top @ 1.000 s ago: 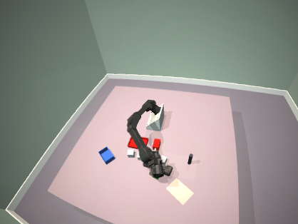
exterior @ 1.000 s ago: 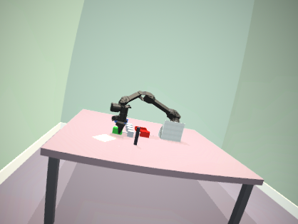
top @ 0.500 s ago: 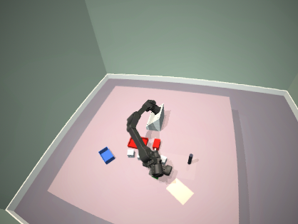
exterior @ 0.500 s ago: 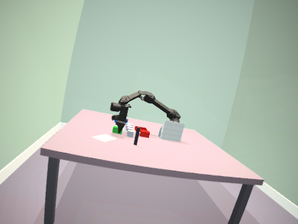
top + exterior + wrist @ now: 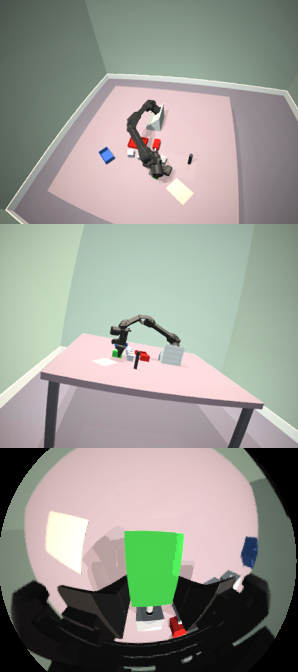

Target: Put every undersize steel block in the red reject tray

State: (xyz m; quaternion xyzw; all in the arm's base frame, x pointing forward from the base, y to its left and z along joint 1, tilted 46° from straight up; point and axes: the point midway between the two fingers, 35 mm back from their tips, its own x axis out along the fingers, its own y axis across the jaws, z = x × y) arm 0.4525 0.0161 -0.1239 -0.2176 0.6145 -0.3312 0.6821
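Now: the green GO gauge 1 cm behind my gripper tip and 2 cm above it. Also, from my gripper tip: blue tray: 2 cm behind, 41 cm to the right; then small red piece: 18 cm behind, 6 cm to the right, 1 cm above; then cream sheet: 10 cm ahead, 17 cm to the left, 1 cm below.
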